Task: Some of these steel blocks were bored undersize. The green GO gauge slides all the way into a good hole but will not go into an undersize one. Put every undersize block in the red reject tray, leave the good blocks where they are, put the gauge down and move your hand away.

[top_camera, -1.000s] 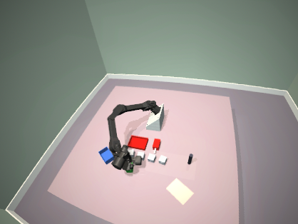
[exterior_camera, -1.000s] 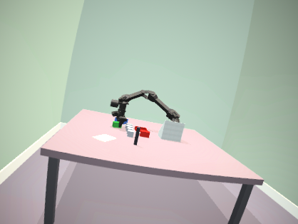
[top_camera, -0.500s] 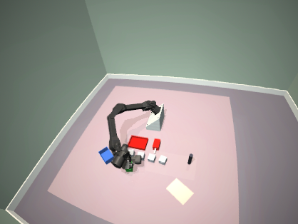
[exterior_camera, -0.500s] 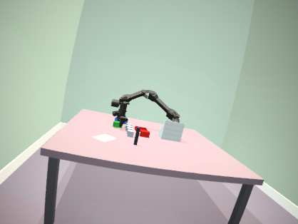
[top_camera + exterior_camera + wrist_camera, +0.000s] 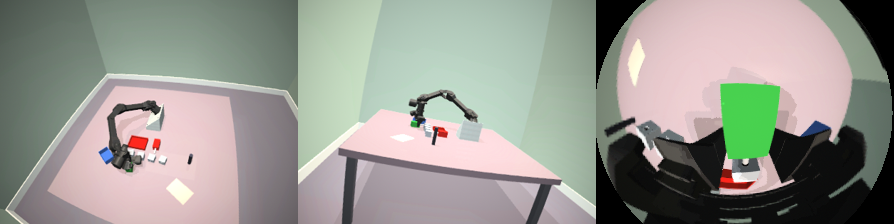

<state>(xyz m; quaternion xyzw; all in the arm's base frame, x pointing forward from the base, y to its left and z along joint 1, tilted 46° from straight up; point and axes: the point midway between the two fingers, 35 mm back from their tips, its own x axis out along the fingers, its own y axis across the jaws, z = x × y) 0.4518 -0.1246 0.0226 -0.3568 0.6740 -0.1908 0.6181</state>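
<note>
Right now my gripper tip is 10 mm past the green GO gauge and 20 mm below it. The rest, counted from my gripper tip: blue tray 20 mm behind, 200 mm to the right; small red piece 170 mm behind, 140 mm to the left, 10 mm above; cream sheet 100 mm ahead, 370 mm to the left, 10 mm below.
</note>
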